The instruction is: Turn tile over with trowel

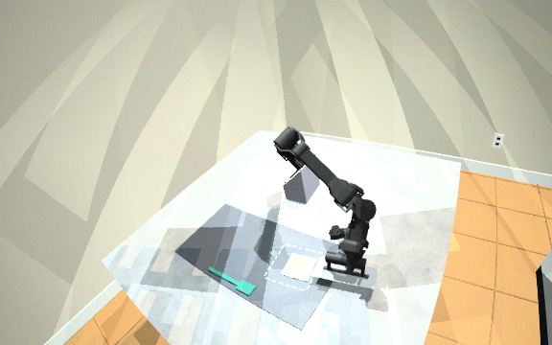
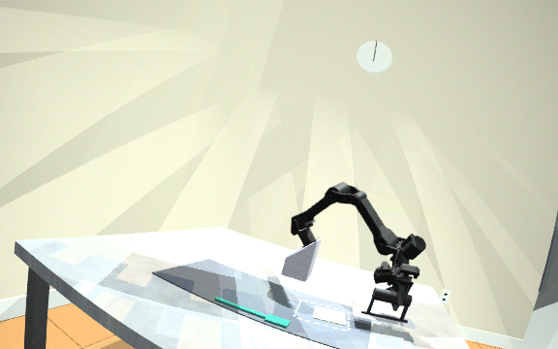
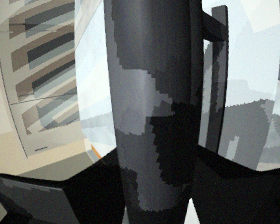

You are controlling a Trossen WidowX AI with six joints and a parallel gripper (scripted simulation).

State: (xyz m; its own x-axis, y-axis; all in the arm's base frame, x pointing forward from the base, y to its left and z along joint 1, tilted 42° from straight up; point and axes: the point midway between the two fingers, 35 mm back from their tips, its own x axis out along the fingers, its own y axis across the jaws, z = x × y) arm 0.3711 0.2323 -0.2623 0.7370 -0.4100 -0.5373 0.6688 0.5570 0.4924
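The grey mat lies 380 mm to the right of my gripper tip and 100 mm below it. From my gripper tip the other things lie so: white tile: 10 mm behind, 190 mm to the right, 80 mm below; teal trowel: 140 mm ahead, 370 mm to the right, 80 mm below.
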